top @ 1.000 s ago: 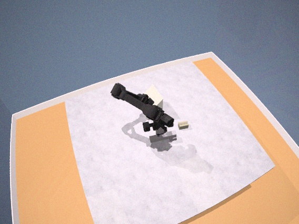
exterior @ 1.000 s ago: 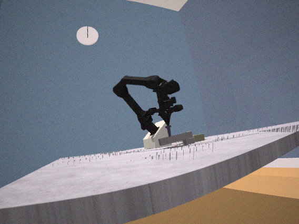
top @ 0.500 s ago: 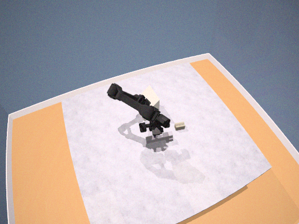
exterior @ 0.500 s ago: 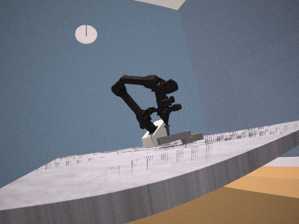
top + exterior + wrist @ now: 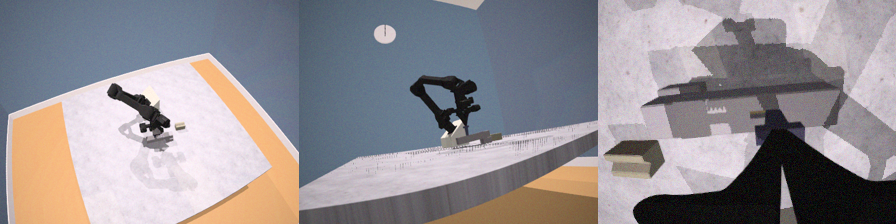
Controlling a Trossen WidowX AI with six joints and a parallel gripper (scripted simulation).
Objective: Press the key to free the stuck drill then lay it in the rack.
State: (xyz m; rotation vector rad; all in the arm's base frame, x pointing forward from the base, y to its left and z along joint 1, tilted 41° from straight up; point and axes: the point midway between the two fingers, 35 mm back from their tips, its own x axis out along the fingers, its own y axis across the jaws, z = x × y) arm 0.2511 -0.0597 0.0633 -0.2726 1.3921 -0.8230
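The key lies 3 cm below my gripper tip. Also, from my gripper tip: olive-tan rack (22 cm to the left, 9 cm below); then drill (2 cm ahead, 6 cm to the left, 6 cm below); then holder block (1 cm ahead, 4 cm to the left, 7 cm below).
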